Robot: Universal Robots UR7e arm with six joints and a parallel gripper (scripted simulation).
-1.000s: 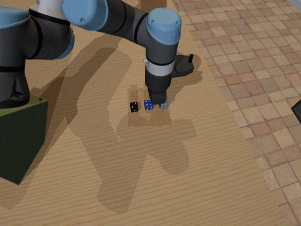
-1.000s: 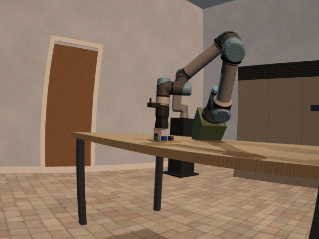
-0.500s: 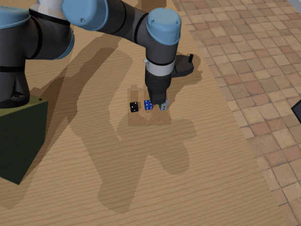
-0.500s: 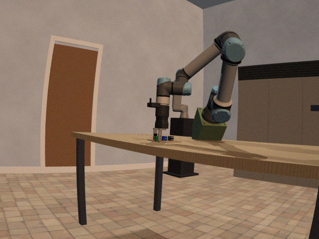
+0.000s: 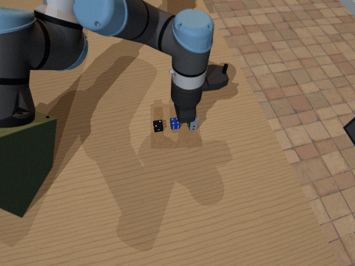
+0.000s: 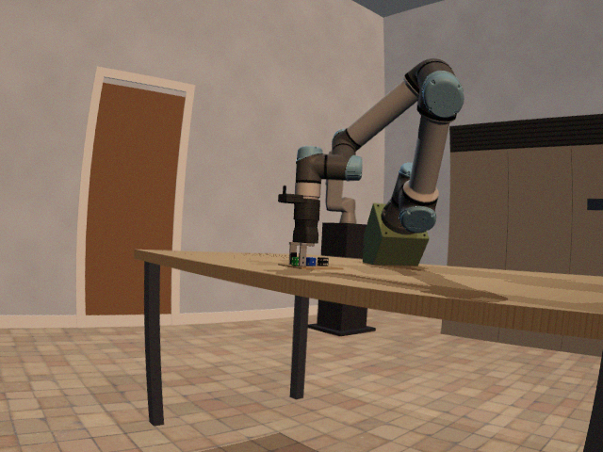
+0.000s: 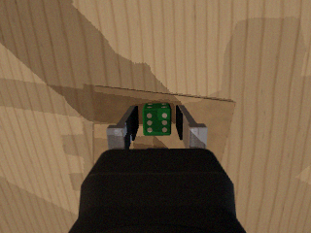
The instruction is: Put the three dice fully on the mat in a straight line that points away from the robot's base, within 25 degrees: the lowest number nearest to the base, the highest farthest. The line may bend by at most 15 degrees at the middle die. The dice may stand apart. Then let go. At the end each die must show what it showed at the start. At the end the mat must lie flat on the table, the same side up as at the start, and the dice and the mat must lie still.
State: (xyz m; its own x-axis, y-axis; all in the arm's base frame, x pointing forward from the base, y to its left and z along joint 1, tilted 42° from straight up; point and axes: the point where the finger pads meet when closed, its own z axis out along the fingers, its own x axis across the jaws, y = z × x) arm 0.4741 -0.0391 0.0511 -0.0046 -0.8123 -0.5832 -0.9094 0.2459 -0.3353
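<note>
Right now my hand is 10 mm above the green die. Also, from my hand: blue die: 50 mm behind, 10 mm below; black die: 100 mm behind, 10 mm below; mat: 50 mm behind, 20 mm below.
</note>
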